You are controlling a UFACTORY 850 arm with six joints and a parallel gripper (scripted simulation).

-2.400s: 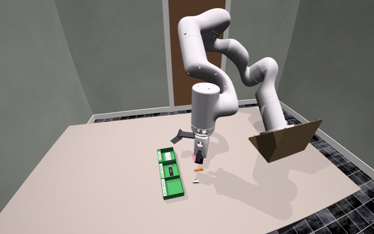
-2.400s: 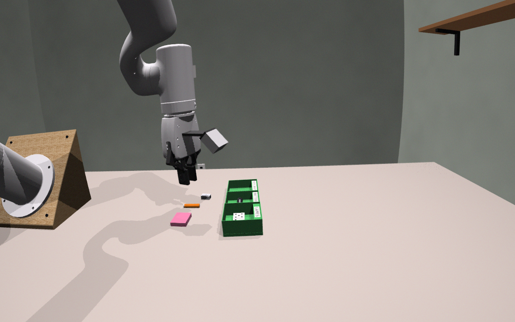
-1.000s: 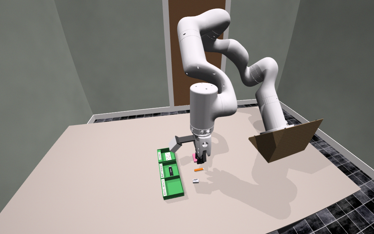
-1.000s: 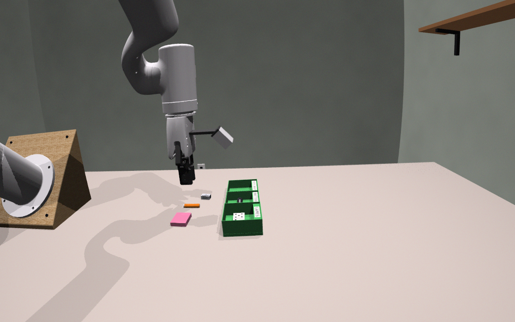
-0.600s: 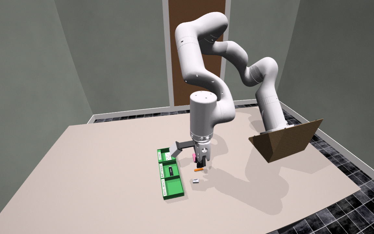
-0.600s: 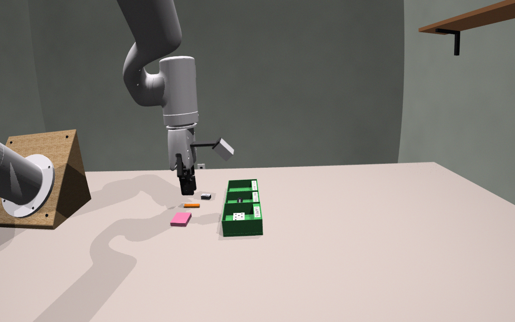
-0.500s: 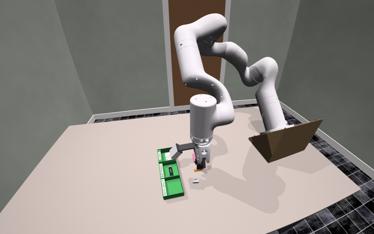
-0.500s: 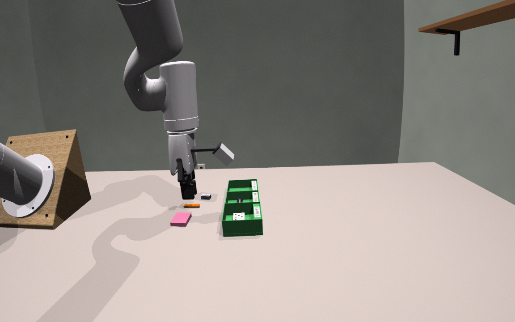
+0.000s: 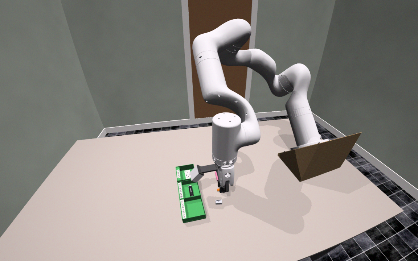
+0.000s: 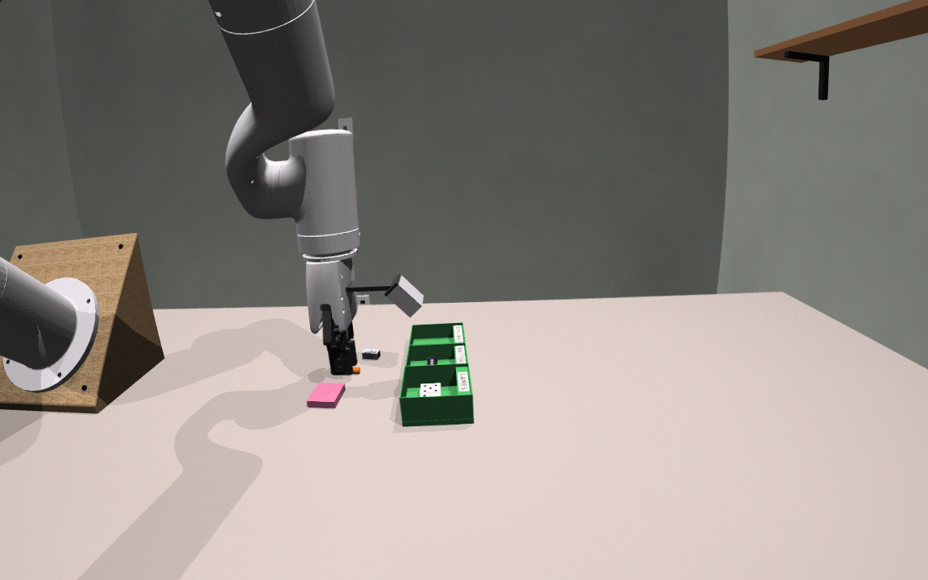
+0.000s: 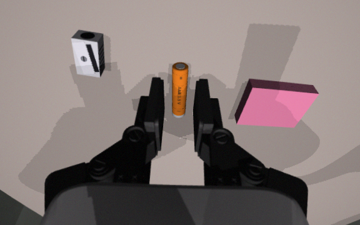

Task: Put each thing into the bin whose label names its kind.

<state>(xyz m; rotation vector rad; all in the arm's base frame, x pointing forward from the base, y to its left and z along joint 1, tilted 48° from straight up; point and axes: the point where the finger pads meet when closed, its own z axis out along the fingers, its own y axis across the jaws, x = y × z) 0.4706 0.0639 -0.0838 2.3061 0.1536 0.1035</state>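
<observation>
Now: hand 20 mm above the orange battery. Round my hand: pink block 70 mm to the right, 20 mm below; black battery 130 mm ahead, 10 mm below; pencil sharpener 60 mm to the left, 30 mm ahead, 20 mm below.
</observation>
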